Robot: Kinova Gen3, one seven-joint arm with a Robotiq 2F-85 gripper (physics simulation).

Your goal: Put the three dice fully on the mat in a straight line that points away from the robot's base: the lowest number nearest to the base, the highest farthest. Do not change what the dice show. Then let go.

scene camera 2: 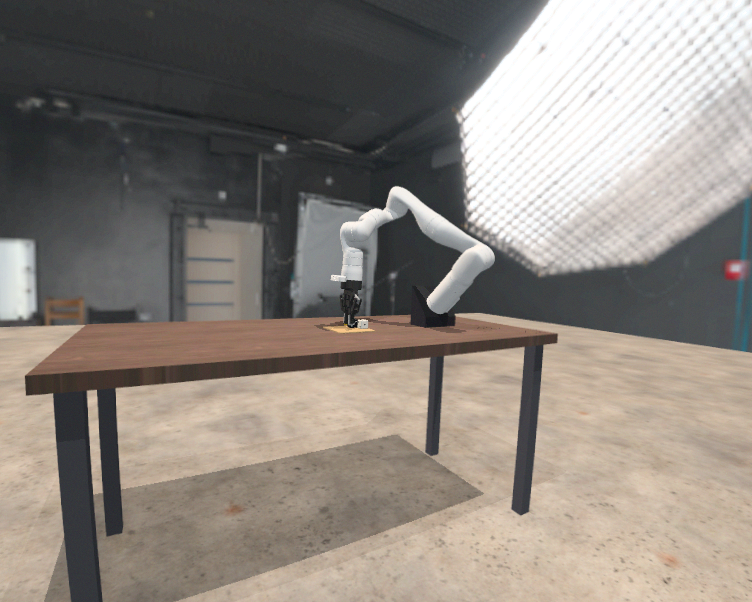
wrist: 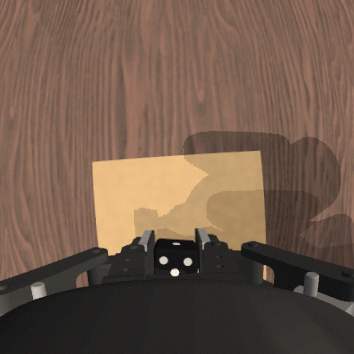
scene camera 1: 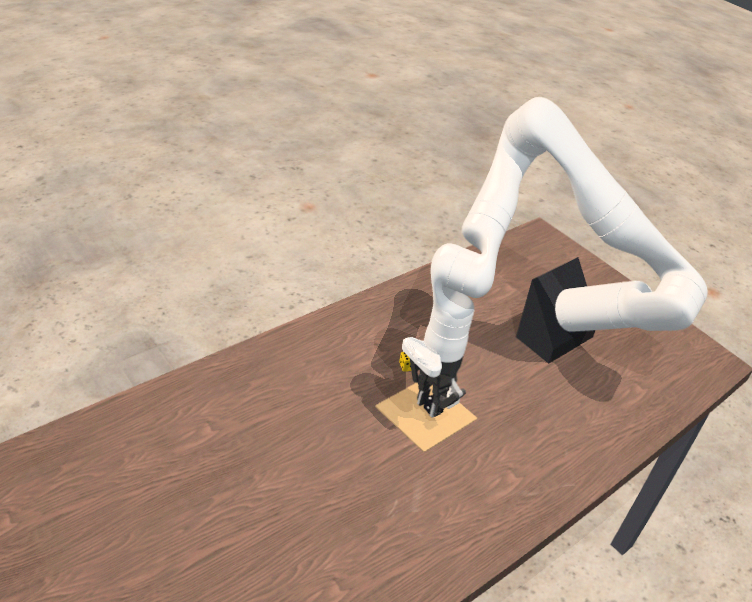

Labels:
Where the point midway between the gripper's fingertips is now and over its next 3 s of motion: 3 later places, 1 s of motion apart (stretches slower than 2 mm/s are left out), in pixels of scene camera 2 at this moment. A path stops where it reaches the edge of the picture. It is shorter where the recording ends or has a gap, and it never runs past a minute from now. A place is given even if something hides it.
My gripper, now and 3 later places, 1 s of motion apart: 348,324; 349,318; 348,298; 343,307

